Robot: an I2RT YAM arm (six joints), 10 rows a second.
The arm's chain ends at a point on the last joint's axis. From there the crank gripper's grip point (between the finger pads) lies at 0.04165 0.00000 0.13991 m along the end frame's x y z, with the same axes.
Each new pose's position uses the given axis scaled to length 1; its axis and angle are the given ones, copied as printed.
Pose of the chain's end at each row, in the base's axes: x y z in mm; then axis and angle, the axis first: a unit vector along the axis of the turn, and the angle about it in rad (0 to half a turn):
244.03, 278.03, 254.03, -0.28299, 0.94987, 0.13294, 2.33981
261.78, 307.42, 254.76, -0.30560, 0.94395, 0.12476, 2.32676
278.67, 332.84, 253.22, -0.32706, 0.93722, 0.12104, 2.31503
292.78, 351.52, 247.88, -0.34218, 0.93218, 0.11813, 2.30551
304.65, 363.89, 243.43, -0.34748, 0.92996, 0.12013, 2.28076
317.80, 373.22, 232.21, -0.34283, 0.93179, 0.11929, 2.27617
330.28, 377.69, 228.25, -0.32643, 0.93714, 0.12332, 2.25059
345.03, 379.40, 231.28, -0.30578, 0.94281, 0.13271, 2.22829
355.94, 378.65, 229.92, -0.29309, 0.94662, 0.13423, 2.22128
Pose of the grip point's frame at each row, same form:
307.30, 321.43, 129.84, -0.28299, 0.94987, 0.13294, 2.33981
326.87, 349.83, 131.17, -0.30560, 0.94395, 0.12476, 2.32676
345.10, 375.42, 130.40, -0.32706, 0.93722, 0.12104, 2.31503
360.33, 394.24, 125.73, -0.34218, 0.93218, 0.11813, 2.30551
374.84, 408.14, 123.32, -0.34748, 0.92996, 0.12013, 2.28076
388.69, 417.23, 112.43, -0.34283, 0.93179, 0.11929, 2.27617
404.12, 422.79, 110.68, -0.32643, 0.93714, 0.12332, 2.25059
421.11, 426.50, 115.94, -0.30578, 0.94281, 0.13271, 2.22829
433.02, 425.72, 115.24, -0.29309, 0.94662, 0.13423, 2.22128

